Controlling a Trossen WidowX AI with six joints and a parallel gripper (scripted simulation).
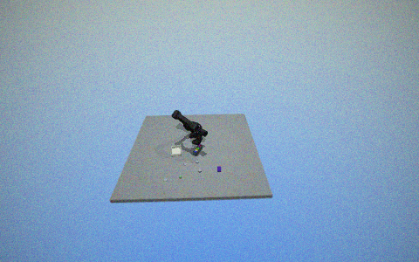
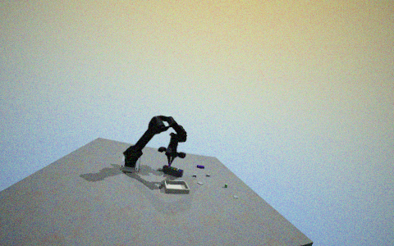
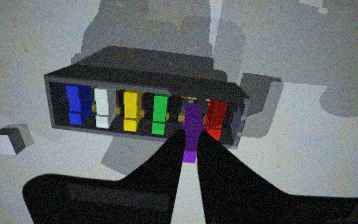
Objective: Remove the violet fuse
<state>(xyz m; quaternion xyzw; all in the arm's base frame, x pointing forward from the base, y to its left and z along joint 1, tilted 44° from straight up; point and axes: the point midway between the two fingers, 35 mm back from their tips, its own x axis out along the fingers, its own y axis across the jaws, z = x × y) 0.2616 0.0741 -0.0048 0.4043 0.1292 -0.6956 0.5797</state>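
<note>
Now: gripper tip 40 mm above the red fuse, 20 mm past it and 10 mm to the right of it. Round my gripper tip: green fuse (40 mm below, 20 mm ahead, 10 mm to the right); then yellow fuse (40 mm below, 40 mm ahead, 20 mm to the right); then violet fuse (10 mm below).
</note>
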